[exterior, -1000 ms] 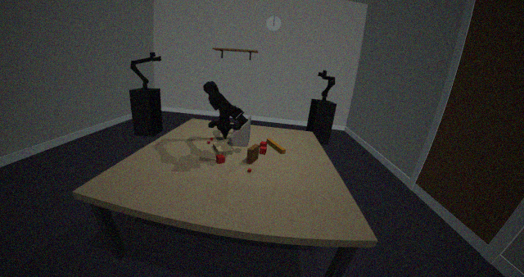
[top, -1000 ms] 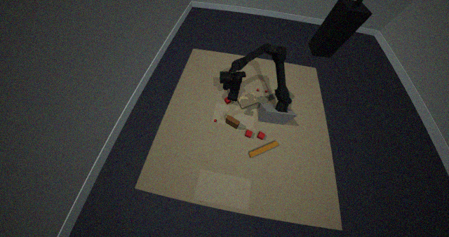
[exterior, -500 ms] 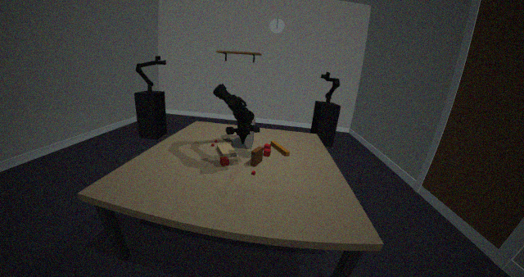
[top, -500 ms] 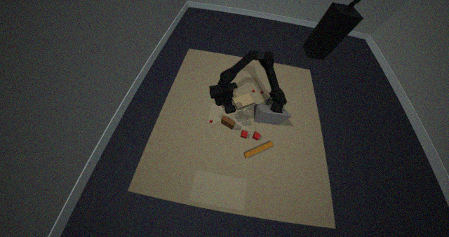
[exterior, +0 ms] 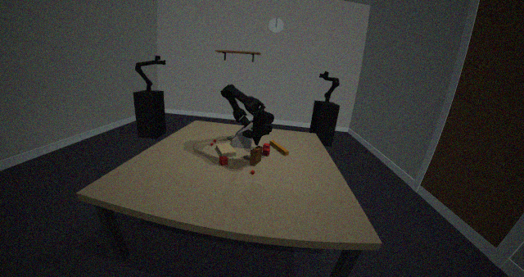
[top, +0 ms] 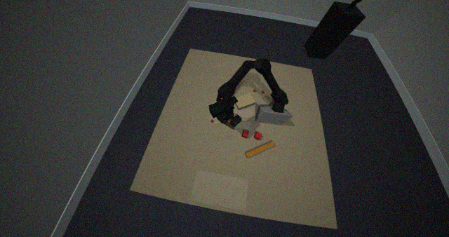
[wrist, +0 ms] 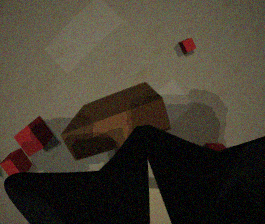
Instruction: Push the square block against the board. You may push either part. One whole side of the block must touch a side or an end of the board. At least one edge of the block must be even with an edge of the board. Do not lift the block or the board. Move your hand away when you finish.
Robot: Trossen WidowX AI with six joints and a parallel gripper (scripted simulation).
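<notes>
Right now the square block is 8 cm below my gripper tip and 3 cm behind it. From my gripper tip the other things lie so: yellow board 26 cm behind, 17 cm to the left, 11 cm below.
</notes>
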